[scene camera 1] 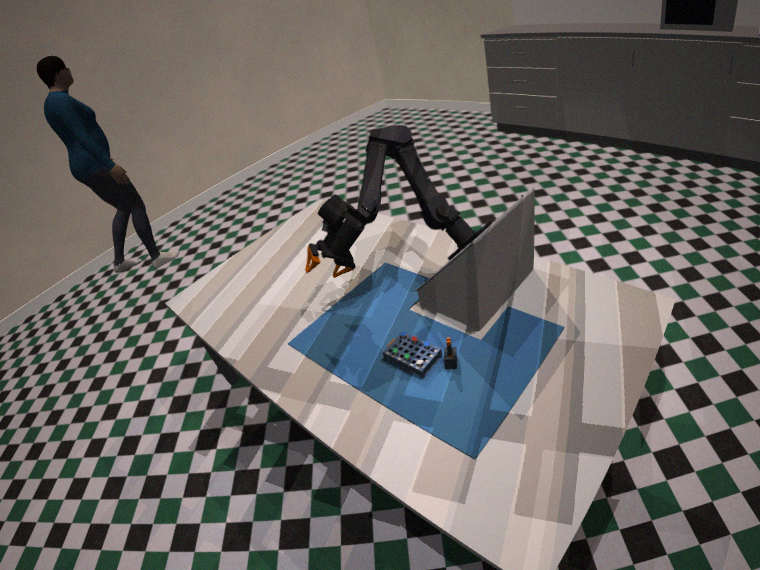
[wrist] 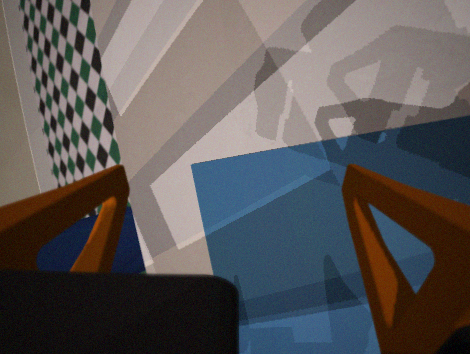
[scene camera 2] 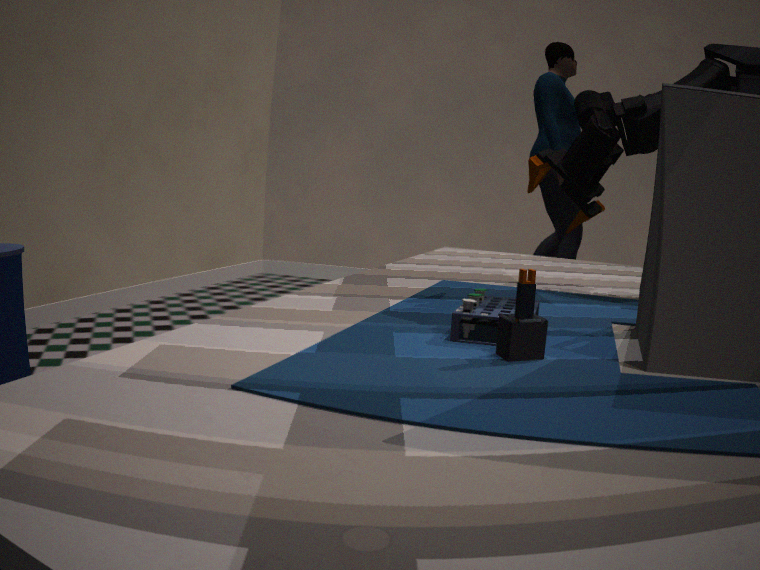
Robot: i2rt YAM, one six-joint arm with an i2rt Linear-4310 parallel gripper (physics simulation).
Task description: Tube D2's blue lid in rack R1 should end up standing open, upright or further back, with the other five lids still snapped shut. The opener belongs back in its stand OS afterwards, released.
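Where they show: gripper, between the fingertips: (scene camera 1: 320, 274) (wrist: 235, 176) (scene camera 2: 548, 212); arm's base, origin of its link: (scene camera 1: 469, 242).
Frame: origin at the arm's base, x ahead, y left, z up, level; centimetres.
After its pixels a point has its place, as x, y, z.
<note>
Rack R1 (scene camera 1: 402, 366) {37.7, 7.0, -14.1} (scene camera 2: 455, 326) {36.7, 13.8, -12.7} sits on the blue mat (scene camera 1: 478, 423) {38.7, 32.9, -14.3} (scene camera 2: 343, 380) {39.8, 31.2, -14.3} (wrist: 260, 200) {43.8, -23.0, -14.3}. Small blue, red, green and white lids show on it in scene view 1, low over the rack; which blue one is D2, and whether each is snapped shut, is too small to tell. The opener (scene camera 1: 448, 347) {29.6, 16.4, -7.6} (scene camera 2: 526, 300) {28.8, 16.4, -8.7}, dark with an orange two-pronged top, stands upright in its dark block stand OS (scene camera 1: 450, 360) {30.4, 17.4, -11.1} (scene camera 2: 521, 341) {28.6, 17.7, -12.4} beside the rack. My gripper (scene camera 1: 322, 273) {35.0, -28.1, -0.8} (scene camera 2: 550, 211) {35.0, -28.1, -0.8} (wrist: 235, 176) {35.0, -28.1, -0.8} is open and empty, high above the table, away from rack and opener.
A tall grey panel (scene camera 1: 484, 269) {11.9, 14.4, 3.9} (scene camera 2: 705, 233) {10.8, 14.3, -0.5} stands upright near the arm's base, close to the opener stand. A person (scene camera 1: 79, 134) (scene camera 2: 549, 104) in a blue top stands beyond the table. A dark blue round object (scene camera 2: 9, 312) shows at the left edge of scene view 2.
</note>
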